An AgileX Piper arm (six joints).
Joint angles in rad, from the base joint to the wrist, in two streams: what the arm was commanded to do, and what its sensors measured. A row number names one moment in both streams.
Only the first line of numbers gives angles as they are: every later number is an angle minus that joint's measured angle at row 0.
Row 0, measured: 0.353, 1.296, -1.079, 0.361, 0.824, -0.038
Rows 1 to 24, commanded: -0.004, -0.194, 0.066, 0.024, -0.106, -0.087; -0.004, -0.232, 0.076, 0.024, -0.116, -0.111; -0.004, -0.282, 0.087, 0.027, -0.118, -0.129; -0.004, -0.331, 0.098, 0.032, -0.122, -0.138; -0.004, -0.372, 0.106, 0.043, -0.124, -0.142; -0.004, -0.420, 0.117, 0.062, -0.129, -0.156; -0.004, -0.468, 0.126, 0.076, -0.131, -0.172; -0.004, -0.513, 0.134, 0.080, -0.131, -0.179; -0.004, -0.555, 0.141, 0.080, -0.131, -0.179; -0.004, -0.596, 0.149, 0.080, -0.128, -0.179; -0.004, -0.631, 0.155, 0.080, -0.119, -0.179; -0.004, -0.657, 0.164, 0.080, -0.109, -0.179; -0.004, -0.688, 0.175, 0.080, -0.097, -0.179; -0.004, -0.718, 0.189, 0.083, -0.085, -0.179; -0.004, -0.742, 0.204, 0.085, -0.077, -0.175; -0.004, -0.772, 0.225, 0.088, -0.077, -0.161; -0.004, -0.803, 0.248, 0.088, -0.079, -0.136; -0.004, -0.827, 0.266, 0.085, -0.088, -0.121; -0.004, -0.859, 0.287, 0.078, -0.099, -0.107; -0.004, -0.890, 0.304, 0.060, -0.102, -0.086; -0.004, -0.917, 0.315, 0.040, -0.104, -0.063; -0.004, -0.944, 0.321, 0.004, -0.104, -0.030; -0.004, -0.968, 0.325, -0.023, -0.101, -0.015; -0.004, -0.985, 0.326, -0.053, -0.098, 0.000
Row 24, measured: 0.000, -0.904, 0.306, 0.043, -0.088, -0.075
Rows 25 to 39, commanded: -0.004, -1.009, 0.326, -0.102, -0.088, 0.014; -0.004, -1.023, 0.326, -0.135, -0.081, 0.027; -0.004, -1.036, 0.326, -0.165, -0.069, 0.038; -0.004, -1.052, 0.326, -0.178, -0.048, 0.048; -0.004, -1.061, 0.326, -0.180, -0.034, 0.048; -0.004, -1.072, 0.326, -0.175, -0.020, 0.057; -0.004, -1.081, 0.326, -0.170, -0.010, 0.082; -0.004, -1.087, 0.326, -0.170, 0.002, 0.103; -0.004, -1.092, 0.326, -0.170, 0.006, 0.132; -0.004, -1.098, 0.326, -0.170, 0.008, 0.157; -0.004, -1.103, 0.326, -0.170, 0.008, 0.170; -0.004, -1.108, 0.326, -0.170, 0.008, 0.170; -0.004, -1.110, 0.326, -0.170, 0.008, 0.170; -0.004, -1.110, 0.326, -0.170, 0.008, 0.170; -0.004, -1.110, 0.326, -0.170, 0.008, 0.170
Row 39, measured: 0.000, -1.101, 0.320, -0.162, 0.004, 0.155
